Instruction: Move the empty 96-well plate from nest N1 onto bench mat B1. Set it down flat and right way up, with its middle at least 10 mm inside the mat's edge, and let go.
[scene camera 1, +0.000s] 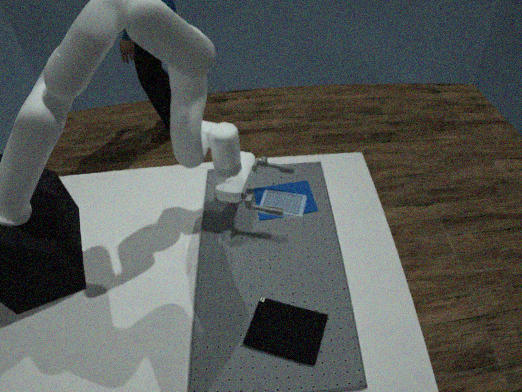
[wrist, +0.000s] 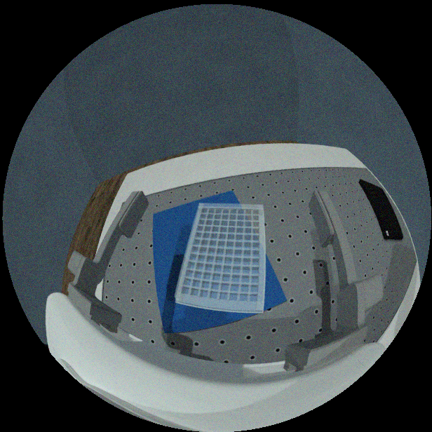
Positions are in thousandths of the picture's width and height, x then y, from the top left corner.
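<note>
My gripper (scene camera 1: 553, 486) (wrist: 515, 448) is there for me to see. I find a 96-well plate (scene camera 1: 562, 524) (wrist: 517, 624) as well, and a black nest N1 (scene camera 1: 547, 843) (wrist: 888, 487). The scene also has a blue bench mat B1 (scene camera 1: 580, 478).
</note>
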